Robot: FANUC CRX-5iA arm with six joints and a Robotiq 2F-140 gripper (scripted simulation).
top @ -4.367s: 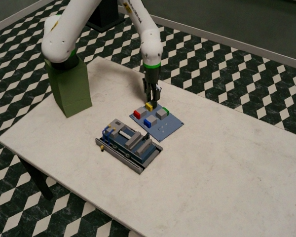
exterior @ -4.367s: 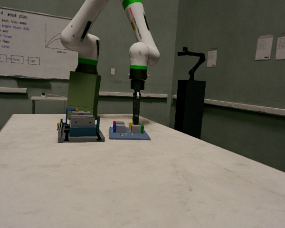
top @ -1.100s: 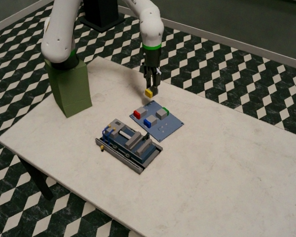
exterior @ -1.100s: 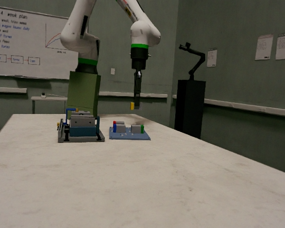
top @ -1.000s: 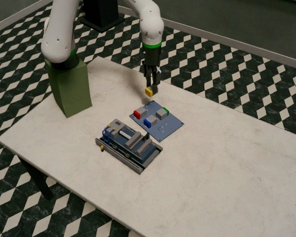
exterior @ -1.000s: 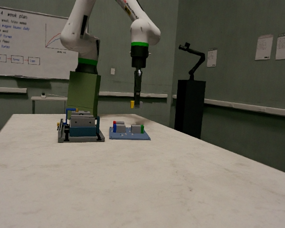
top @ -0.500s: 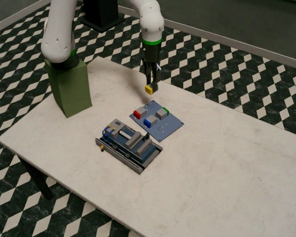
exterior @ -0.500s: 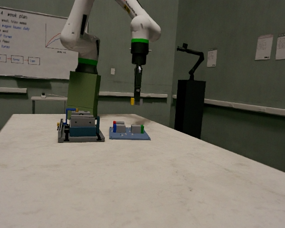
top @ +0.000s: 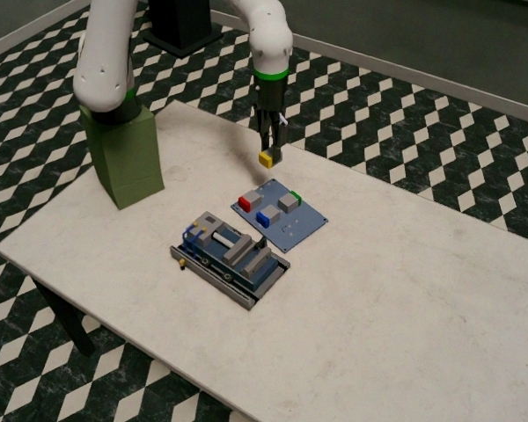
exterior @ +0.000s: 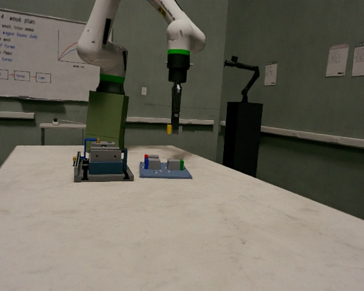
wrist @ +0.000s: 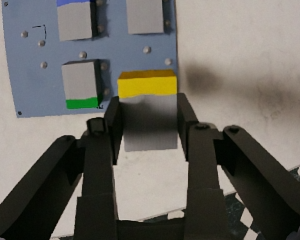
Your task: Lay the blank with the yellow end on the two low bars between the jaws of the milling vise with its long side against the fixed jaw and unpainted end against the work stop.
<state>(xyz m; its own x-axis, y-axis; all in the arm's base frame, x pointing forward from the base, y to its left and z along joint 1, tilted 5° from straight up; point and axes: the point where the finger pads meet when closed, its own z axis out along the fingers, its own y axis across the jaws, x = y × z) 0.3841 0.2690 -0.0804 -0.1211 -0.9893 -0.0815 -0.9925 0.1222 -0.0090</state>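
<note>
The dark work stop is 16 cm ahead of my hand, 24 cm to the right of it and 10 cm below it. From my hand the other things lie so: green-ended blank 9 cm ahead, 1 cm to the right, 17 cm below; then red-ended blank 1 cm behind, 9 cm to the right, 17 cm below; then yellow-ended grey blank 3 cm below.
</note>
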